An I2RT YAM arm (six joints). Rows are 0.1 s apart.
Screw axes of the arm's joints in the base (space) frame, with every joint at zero. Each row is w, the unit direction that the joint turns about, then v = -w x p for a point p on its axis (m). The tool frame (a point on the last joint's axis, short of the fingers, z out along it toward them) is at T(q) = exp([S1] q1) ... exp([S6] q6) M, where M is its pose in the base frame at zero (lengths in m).
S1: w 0 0 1 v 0 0 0
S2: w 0 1 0 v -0.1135 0 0.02
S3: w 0 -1 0 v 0.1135 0 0.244
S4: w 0 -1 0 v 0.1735 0 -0.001
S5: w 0 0 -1 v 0 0.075 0
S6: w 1 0 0 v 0 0.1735 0
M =
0 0 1 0.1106
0 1 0 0
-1 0 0 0.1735
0 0 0 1
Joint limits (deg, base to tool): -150..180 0..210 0..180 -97..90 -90..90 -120..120
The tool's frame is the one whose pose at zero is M.
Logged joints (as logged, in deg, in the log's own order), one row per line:
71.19, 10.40, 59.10, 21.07, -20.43, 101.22
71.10, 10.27, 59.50, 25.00, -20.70, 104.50
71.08, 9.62, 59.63, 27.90, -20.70, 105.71
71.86, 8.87, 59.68, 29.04, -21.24, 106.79
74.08, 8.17, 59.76, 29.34, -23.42, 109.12
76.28, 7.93, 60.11, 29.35, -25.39, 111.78
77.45, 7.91, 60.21, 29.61, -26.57, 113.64
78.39, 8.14, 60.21, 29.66, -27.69, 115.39
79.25, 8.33, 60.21, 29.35, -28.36, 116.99
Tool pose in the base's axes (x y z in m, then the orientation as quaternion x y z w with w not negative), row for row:
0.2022, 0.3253, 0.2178, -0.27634, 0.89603, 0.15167, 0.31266
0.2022, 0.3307, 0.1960, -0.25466, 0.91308, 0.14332, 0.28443
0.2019, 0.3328, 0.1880, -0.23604, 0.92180, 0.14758, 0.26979
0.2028, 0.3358, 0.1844, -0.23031, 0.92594, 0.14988, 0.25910
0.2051, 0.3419, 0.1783, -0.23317, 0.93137, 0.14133, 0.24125
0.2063, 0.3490, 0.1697, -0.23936, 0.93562, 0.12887, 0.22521
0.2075, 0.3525, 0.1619, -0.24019, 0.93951, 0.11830, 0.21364
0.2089, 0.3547, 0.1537, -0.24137, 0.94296, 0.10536, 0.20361
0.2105, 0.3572, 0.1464, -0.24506, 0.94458, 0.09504, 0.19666
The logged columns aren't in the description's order. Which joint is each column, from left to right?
Columns, left to right: q3, q5, q1, q6, q4, q2.
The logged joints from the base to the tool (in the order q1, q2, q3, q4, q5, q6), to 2 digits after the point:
59.10, 101.22, 71.19, -20.43, 10.40, 21.07
59.50, 104.50, 71.10, -20.70, 10.27, 25.00
59.63, 105.71, 71.08, -20.70, 9.62, 27.90
59.68, 106.79, 71.86, -21.24, 8.87, 29.04
59.76, 109.12, 74.08, -23.42, 8.17, 29.34
60.11, 111.78, 76.28, -25.39, 7.93, 29.35
60.21, 113.64, 77.45, -26.57, 7.91, 29.61
60.21, 115.39, 78.39, -27.69, 8.14, 29.66
60.21, 116.99, 79.25, -28.36, 8.33, 29.35

